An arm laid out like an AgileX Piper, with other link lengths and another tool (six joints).
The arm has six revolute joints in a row. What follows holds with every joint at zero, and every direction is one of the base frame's.
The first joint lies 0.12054 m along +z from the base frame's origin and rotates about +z.
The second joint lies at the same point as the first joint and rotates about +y.
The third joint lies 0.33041 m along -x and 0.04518 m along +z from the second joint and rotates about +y.
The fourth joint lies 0.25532 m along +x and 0.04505 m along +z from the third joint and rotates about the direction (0.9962, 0, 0.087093).
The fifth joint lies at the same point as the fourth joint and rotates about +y.
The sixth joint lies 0.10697 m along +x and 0.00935 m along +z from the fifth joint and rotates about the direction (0.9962, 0, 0.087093).
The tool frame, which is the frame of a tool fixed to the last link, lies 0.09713 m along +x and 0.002 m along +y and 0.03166 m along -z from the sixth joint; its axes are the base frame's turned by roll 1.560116, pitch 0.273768 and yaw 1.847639 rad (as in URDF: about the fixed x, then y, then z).
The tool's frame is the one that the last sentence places.
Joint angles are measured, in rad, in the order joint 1, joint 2, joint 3, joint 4, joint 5, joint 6. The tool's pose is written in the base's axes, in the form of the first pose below.
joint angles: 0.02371 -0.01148 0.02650 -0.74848 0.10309 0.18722
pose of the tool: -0.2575 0.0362 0.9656 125.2; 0.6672 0.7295 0.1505 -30.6; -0.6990 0.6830 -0.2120 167.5; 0 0 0 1
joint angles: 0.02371 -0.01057 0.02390 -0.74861 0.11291 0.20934
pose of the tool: -0.2559 0.0442 0.9657 124.8; 0.6844 0.7138 0.1487 -31.1; -0.6827 0.6989 -0.2129 166.7; 0 0 0 1
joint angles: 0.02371 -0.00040 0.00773 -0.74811 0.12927 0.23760
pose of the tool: -0.2509 0.0553 0.9664 124.5; 0.7070 0.6924 0.1439 -32.3; -0.6612 0.7194 -0.2128 169.8; 0 0 0 1
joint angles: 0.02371 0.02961 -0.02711 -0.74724 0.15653 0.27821
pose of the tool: -0.2448 0.0773 0.9665 124.7; 0.7392 0.6599 0.1344 -34.4; -0.6274 0.7474 -0.2187 177.2; 0 0 0 1
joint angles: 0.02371 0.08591 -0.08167 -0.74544 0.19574 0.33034
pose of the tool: -0.2384 0.1153 0.9643 126.2; 0.7795 0.6150 0.1192 -37.4; -0.5793 0.7801 -0.2365 188.2; 0 0 0 1
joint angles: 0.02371 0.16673 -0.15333 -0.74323 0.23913 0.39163
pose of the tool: -0.2296 0.1621 0.9597 130.5; 0.8227 0.5591 0.1024 -40.4; -0.5200 0.8131 -0.2617 202.9; 0 0 0 1
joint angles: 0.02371 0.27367 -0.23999 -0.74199 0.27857 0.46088
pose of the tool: -0.2187 0.2130 0.9522 139.8; 0.8646 0.4948 0.0879 -42.4; -0.4524 0.8425 -0.2924 220.9; 0 0 0 1
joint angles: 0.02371 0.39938 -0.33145 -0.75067 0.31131 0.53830
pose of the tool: -0.2053 0.2678 0.9413 155.1; 0.8998 0.4300 0.0739 -43.8; -0.3850 0.8622 -0.3293 238.3; 0 0 0 1
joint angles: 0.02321 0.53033 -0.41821 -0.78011 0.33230 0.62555
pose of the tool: -0.1881 0.3179 0.9293 175.7; 0.9254 0.3744 0.0593 -45.1; -0.3291 0.8711 -0.3646 253.1; 0 0 0 1
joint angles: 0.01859 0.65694 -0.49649 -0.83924 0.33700 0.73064
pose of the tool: -0.1650 0.3537 0.9207 200.2; 0.9431 0.3297 0.0424 -47.0; -0.2885 0.8753 -0.3880 265.4; 0 0 0 1
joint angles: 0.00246 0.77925 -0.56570 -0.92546 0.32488 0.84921
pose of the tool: -0.1374 0.3782 0.9155 227.5; 0.9549 0.2962 0.0209 -50.8; -0.2632 0.8771 -0.4018 274.5; 0 0 0 1
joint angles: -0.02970 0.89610 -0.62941 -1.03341 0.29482 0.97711
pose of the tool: -0.1085 0.3904 0.9142 256.7; 0.9624 0.2717 -0.0018 -57.4; -0.2491 0.8796 -0.4052 281.2; 0 0 0 1
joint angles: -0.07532 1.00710 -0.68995 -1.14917 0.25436 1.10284
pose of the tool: -0.0827 0.3985 0.9134 286.0; 0.9672 0.2528 -0.0227 -67.3; -0.2400 0.8816 -0.4064 284.7; 0 0 0 1
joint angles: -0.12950 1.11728 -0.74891 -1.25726 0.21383 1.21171
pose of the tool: -0.0606 0.4158 0.9074 314.2; 0.9706 0.2366 -0.0436 -81.5; -0.2328 0.8781 -0.4180 282.5; 0 0 0 1
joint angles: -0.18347 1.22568 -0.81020 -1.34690 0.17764 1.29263
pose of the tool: -0.0447 0.4402 0.8968 340.9; 0.9724 0.2248 -0.0618 -98.6; -0.2288 0.8693 -0.4381 276.2; 0 0 0 1
